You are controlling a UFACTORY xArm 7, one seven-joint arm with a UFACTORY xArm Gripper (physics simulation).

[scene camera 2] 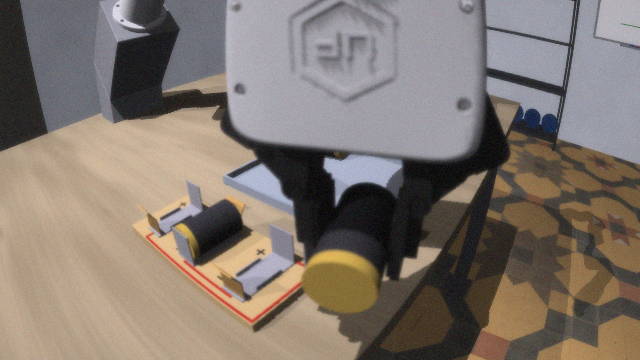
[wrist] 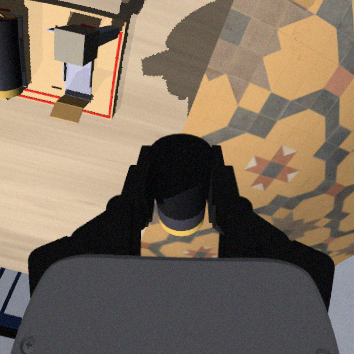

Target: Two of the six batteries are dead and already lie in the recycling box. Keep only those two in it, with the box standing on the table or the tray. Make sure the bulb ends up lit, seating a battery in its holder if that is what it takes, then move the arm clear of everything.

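Frame: origin at the arm's base, x left, y ahead, z down, level; centimetres.
Seen in the pictures: gripper, fingertip midpoint: (scene camera 2: 359, 258) (wrist: 181, 161); arm's base, origin of the base link: (scene camera 2: 139, 14).
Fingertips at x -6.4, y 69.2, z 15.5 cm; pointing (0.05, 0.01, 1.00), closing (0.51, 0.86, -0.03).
Offsets run from my fingertips to a thing's middle. "pt": to the spot under its first point. Level surfaces: height alone.
My gripper (scene camera 2: 356, 227) (wrist: 181, 161) is shut on a black battery with a yellow end @(dx -0.8, dy +0.4, dz -1.6 cm) (scene camera 2: 341, 282) (wrist: 181, 212), held tilted above the table's edge side, near the circuit board @(pt dx -1.0, dy -13.2, dz +8.2 cm) (scene camera 2: 235, 259) (wrist: 42, 65). On the board, a seated battery @(dx -1.9, dy -16.5, dz +6.3 cm) (scene camera 2: 216, 227) (wrist: 9, 57) lies in the middle holder. The near holder @(pt dx +0.1, dy -10.1, dz +8.0 cm) (scene camera 2: 265, 271) (wrist: 78, 80) and the far-left holder @(pt dx -2.9, dy -23.2, dz +8.0 cm) (scene camera 2: 177, 216) are empty. The bulb's block @(pt dx +3.6, dy -8.1, dz +0.0 cm) (wrist: 71, 46) looks grey and unlit in the wrist view; my gripper hides it in the scene view. The recycling box does not show in either view.
The blue-grey tray @(pt dx +7.3, dy -21.5, dz +8.5 cm) (scene camera 2: 260, 196) is behind the board, mostly hidden by my gripper; a yellow bit of a battery @(dx +20.9, dy -26.0, dz +7.2 cm) (scene camera 2: 340, 155) shows there. The wooden table @(dz +9.2 cm) (scene camera 2: 75, 200) (wrist: 60, 170) ends at the right, with patterned floor beyond. A dark angular stand (scene camera 2: 137, 65) is at the back left.
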